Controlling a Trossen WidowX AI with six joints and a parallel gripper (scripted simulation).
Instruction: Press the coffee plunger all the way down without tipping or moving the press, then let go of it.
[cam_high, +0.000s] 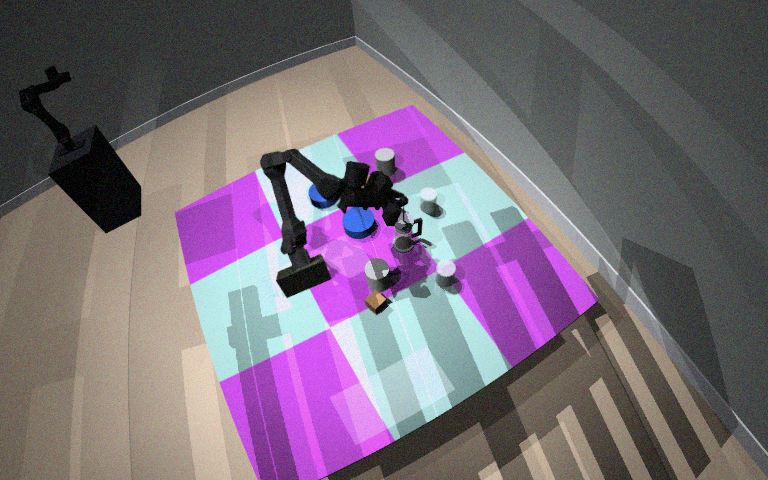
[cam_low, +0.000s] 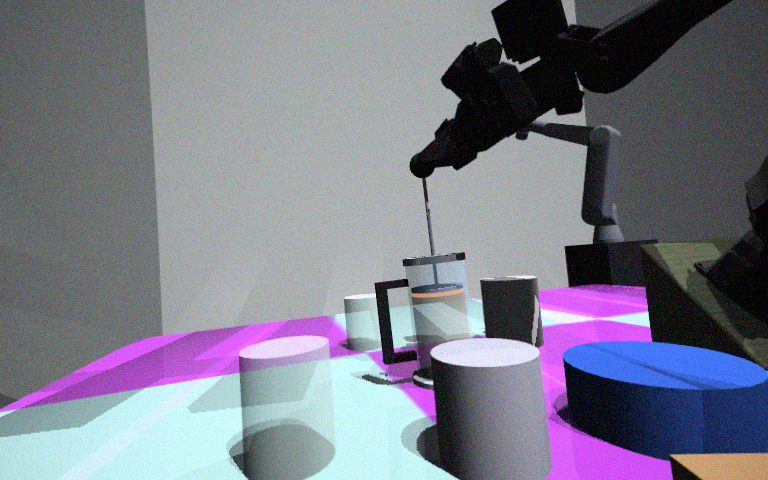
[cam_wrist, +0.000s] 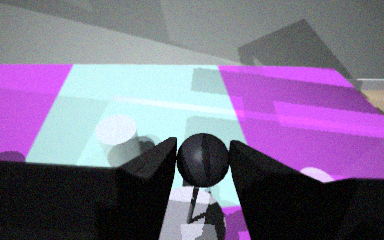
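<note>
Now: the glass coffee press 120 mm below my gripper tip. From my gripper tip the other things lie so: small brown block: 210 mm behind, 180 mm to the right, 220 mm below.
</note>
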